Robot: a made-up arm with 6 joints.
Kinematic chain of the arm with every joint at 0, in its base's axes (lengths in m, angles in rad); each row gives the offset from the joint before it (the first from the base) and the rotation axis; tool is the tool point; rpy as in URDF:
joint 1: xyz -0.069 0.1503 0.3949 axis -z
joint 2: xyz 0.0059 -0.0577 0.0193 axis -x
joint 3: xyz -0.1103 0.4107 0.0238 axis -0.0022 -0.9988 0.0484
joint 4: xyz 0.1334 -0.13 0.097 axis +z
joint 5: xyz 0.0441 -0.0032 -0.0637 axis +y
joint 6: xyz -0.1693 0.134 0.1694 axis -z
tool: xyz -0.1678 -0.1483 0.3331 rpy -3.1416 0 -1.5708
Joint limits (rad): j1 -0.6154..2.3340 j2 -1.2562..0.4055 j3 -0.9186..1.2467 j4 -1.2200..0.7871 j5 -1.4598..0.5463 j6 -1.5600..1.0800
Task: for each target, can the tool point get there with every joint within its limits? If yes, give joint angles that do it. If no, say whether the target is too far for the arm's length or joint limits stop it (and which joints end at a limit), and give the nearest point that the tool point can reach.
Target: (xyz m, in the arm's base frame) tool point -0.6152 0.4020 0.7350
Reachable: yes | joints 0.3783 -0.2733 0.6865 0.4659 -0.0441 0.4763
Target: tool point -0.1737 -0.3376 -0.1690
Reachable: no: joint limits stop it (at a limit: joint 1, joint 2, joint 4, joint 5, joint 6) | nearest point -0.2034 -0.1333 0.0158 | short by 0.277 m
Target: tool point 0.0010 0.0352 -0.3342
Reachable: no: joint limits stop it (at a limit: joint 1, joint 2, joint 5, joint 6) | nearest point 0.0491 0.0401 -0.1632 | short by 0.178 m
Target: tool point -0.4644 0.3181 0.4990
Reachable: yes | joints 0.8931 -0.9926 -0.4099 0.4507 -1.1159 -0.4547
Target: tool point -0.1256 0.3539 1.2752
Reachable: yes | joints 1.7744 -0.8494 0.3464 -1.0612 0.0867 0.8253
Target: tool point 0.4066 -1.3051 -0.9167
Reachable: no: too far | nearest point 0.2837 -0.3870 -0.0794 | short by 1.249 m
